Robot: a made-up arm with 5 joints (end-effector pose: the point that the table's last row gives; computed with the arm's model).
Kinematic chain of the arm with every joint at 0, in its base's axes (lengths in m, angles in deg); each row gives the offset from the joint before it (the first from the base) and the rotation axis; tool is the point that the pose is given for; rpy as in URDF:
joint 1: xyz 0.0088 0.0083 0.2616 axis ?
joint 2: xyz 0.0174 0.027 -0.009 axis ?
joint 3: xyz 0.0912 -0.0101 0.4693 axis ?
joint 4: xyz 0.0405 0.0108 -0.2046 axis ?
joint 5: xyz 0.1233 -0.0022 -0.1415 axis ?
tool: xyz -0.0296 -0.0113 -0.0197 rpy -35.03 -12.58 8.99
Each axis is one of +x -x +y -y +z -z.
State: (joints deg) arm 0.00 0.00 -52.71 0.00 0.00
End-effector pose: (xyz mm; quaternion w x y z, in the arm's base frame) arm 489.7 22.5 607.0 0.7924 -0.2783 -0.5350 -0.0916
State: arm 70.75 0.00 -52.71 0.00 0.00
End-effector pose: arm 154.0 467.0 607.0 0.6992 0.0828 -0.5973 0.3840
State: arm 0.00 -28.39 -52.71 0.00 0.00
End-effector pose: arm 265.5 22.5 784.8 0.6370 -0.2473 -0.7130 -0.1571
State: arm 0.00 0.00 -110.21 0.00 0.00
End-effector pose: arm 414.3 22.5 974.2 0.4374 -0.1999 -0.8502 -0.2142
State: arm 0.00 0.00 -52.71 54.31 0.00
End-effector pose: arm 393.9 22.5 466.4 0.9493 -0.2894 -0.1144 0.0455
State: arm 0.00 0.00 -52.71 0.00 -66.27
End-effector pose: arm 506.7 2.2 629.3 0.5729 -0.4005 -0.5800 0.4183
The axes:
joint 1: +z
joint 2: +y
joint 3: +y
joint 4: +y
joint 5: -z

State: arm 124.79 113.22 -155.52 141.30 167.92
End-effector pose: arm -253.2 310.5 -263.1 0.3792 -0.6311 -0.5902 -0.3310
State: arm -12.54 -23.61 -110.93 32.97 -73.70
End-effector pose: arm 166.7 -33.1 1047.1 0.2767 -0.6421 -0.6767 0.2309
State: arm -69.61 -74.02 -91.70 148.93 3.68
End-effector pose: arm -67.3 259.3 550.3 0.7379 -0.3859 -0.0428 -0.5520
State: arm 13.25 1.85 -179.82 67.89 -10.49
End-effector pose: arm 210.0 64.9 1070.4 0.4276 -0.1628 -0.8829 -0.1052
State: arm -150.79 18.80 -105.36 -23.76 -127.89
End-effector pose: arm -476.1 -273.2 892.6 0.4596 -0.6578 0.5736 0.1645
